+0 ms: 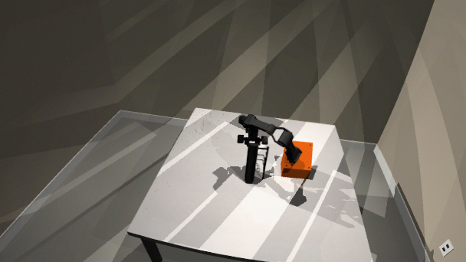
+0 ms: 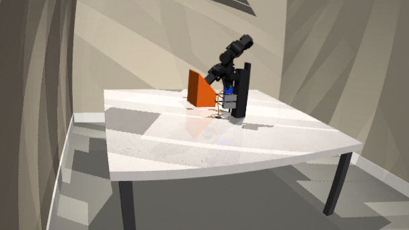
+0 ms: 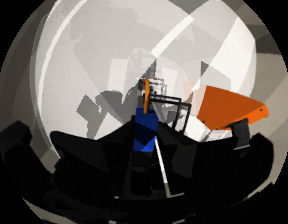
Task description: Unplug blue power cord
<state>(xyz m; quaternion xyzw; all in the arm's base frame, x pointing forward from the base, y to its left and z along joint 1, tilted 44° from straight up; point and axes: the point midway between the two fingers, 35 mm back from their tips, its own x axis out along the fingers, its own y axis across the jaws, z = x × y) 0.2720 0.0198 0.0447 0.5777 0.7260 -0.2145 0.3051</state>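
Now: gripper tip 1 cm past the blue plug and 3 cm to the right of it.
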